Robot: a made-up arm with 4 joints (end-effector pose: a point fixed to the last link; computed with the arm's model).
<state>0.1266 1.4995 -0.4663 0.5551</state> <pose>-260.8 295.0 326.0 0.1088 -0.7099 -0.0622 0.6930</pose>
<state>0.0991 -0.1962 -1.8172 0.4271</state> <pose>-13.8 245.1 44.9 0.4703 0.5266 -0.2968 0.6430</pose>
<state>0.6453 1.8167 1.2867 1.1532</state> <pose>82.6 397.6 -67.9 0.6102 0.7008 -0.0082 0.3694</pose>
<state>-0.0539 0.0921 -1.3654 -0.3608</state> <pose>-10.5 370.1 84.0 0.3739 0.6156 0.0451 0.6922</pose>
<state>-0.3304 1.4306 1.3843 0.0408</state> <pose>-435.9 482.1 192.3 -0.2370 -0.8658 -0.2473 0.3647</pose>
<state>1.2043 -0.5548 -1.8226 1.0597</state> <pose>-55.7 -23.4 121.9 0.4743 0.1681 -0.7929 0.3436</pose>
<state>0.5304 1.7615 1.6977 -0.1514</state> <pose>-0.9 511.9 102.6 0.5376 0.7164 0.4420 0.0476</pose>
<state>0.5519 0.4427 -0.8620 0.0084</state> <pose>108.3 146.3 276.9 0.2536 0.0560 -0.2771 0.9251</pose>
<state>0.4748 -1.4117 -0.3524 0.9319</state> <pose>202.6 116.8 170.3 0.0437 0.3934 -0.3592 0.8452</pose>
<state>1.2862 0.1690 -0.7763 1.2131</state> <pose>-33.8 53.4 417.2 -0.0692 -0.4248 -0.6986 0.5715</pose>
